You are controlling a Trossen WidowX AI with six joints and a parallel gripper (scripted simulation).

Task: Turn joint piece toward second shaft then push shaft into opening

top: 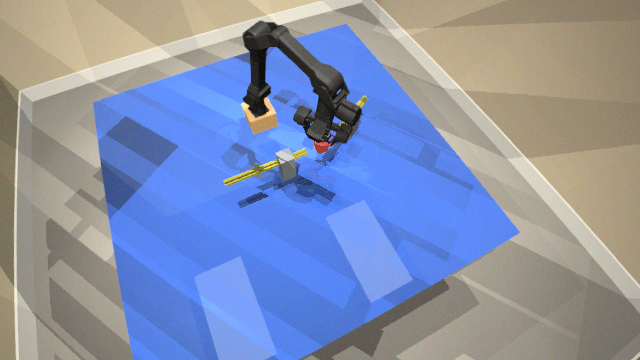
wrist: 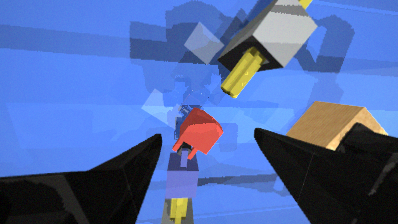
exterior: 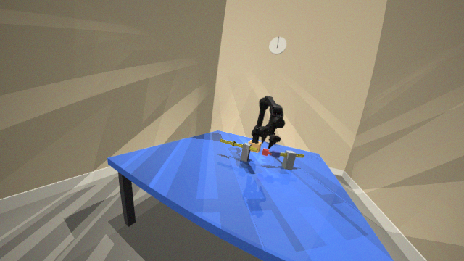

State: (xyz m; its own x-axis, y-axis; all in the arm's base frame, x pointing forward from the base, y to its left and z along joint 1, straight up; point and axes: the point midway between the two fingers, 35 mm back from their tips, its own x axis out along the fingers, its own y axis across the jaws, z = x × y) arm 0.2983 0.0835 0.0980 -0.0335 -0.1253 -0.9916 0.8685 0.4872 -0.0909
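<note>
My gripper tip is 20 mm to the right of the red square joint piece and 40 mm above it.
</note>
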